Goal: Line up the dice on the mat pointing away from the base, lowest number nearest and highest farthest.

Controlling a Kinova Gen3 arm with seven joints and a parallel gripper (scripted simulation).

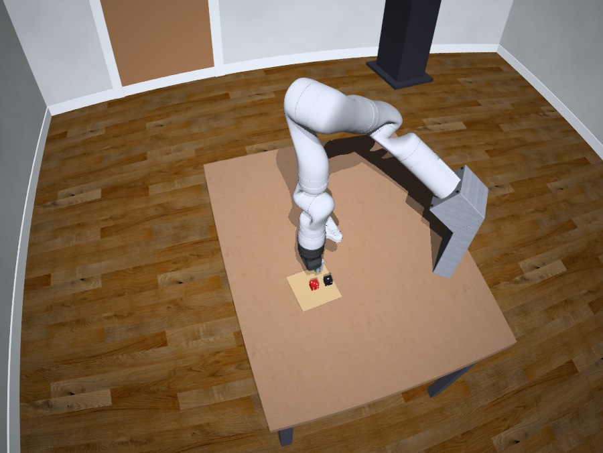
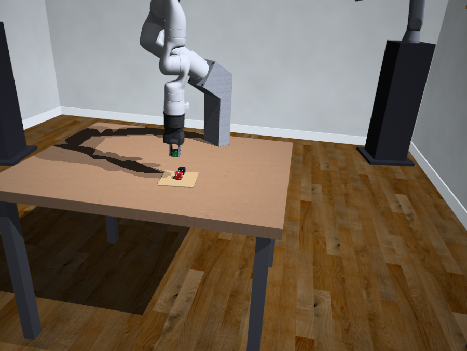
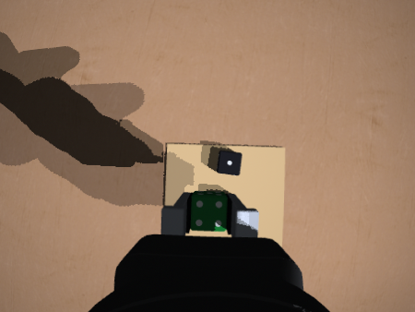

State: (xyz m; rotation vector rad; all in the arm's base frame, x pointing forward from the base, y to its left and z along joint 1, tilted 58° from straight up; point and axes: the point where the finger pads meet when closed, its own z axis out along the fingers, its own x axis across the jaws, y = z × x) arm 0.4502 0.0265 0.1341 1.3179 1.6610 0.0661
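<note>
Now: the red die 10 cm below my hand, 2 cm to the left of it and 1 cm ahead of it. Round my hand: green die 1 cm below; then tan mat 11 cm below, 2 cm to the left, 1 cm ahead; then black die 10 cm below, 4 cm behind, 2 cm to the left.
</note>
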